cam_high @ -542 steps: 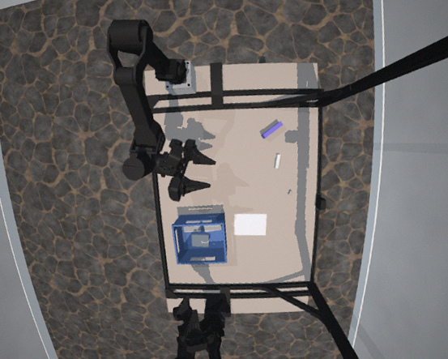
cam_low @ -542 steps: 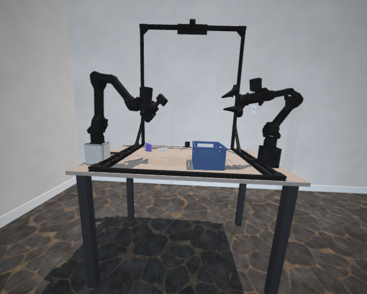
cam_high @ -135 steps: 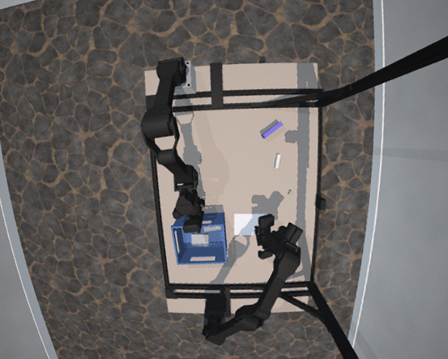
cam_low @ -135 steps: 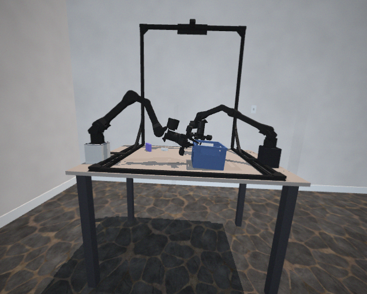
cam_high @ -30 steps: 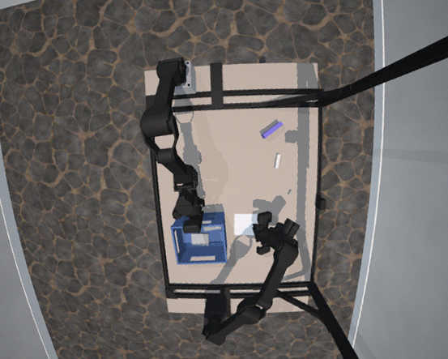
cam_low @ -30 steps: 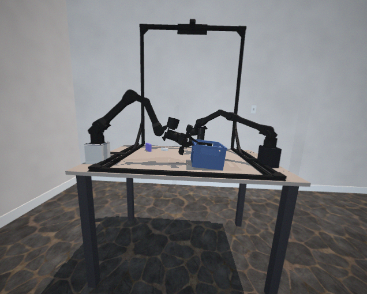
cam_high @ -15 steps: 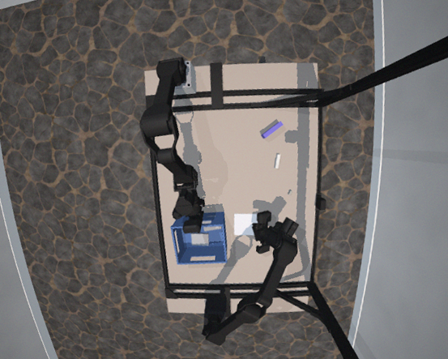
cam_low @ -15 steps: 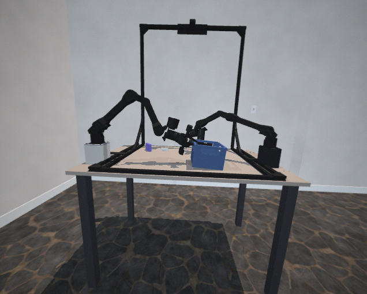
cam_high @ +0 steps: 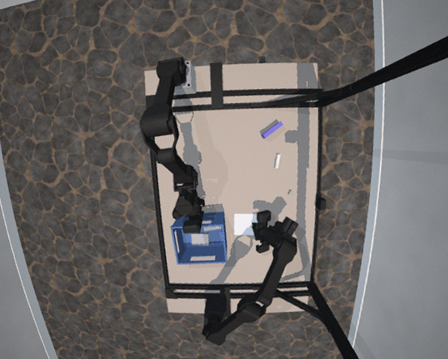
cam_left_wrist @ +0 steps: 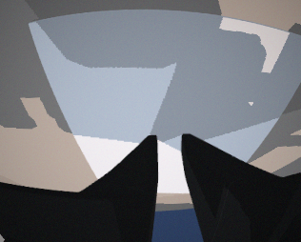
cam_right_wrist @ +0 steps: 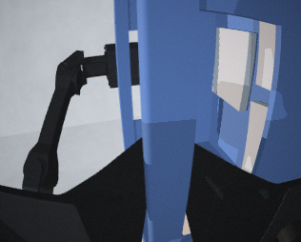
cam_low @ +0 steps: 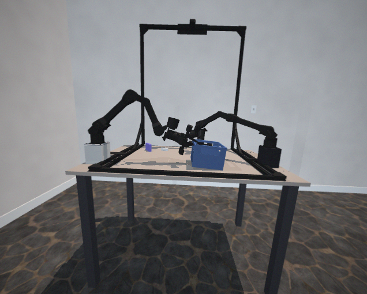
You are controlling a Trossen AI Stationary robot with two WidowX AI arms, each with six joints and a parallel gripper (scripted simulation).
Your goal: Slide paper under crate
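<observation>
The sheet of paper lies 3 cm ahead of my left hand and 3 cm below it. Round my left hand: tiny piece 16 cm behind, 14 cm to the right, 3 cm below; plastic crate 25 cm ahead, 4 cm above; white bar 12 cm behind, 28 cm to the right, 2 cm below.
</observation>
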